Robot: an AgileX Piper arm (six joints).
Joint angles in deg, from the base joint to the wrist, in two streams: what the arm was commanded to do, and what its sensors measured. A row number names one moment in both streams.
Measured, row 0:
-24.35, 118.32, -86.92, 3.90, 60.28, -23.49
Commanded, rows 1 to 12:
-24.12, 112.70, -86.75, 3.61, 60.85, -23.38
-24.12, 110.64, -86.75, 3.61, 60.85, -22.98
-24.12, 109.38, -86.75, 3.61, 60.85, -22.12
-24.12, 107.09, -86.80, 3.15, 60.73, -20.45
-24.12, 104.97, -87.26, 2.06, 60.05, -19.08
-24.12, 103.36, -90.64, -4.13, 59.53, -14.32
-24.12, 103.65, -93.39, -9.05, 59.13, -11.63
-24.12, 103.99, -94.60, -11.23, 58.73, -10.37
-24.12, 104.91, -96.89, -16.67, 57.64, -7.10
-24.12, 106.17, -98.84, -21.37, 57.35, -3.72
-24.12, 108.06, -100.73, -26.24, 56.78, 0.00
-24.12, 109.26, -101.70, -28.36, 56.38, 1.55
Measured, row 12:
-24.35, 106.40, -99.29, -21.31, 57.81, -3.72
